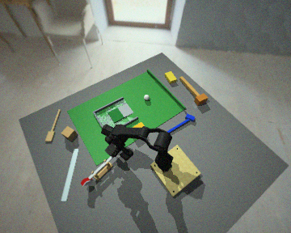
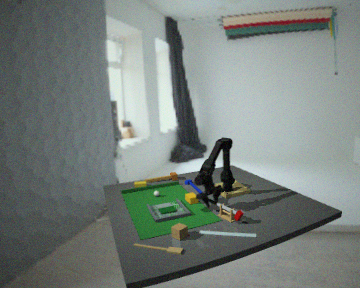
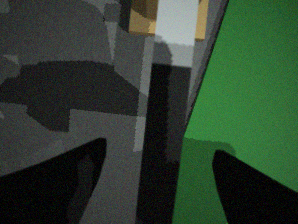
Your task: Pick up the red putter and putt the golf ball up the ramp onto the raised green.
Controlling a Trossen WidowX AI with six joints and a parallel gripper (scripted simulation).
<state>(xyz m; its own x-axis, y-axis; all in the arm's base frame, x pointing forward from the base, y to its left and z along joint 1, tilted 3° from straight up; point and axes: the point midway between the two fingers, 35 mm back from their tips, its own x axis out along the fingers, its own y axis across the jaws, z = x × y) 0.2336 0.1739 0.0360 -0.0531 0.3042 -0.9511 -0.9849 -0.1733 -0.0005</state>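
My gripper tip is 110 mm to the right of the red putter, 30 mm below it and 30 mm past it. Also, from my gripper tip: pale bar (290 mm to the left, 80 mm ahead, 30 mm below); then green mat (250 mm ahead, 230 mm to the right, 30 mm below); then wooden stand (130 mm to the left, 20 mm behind).
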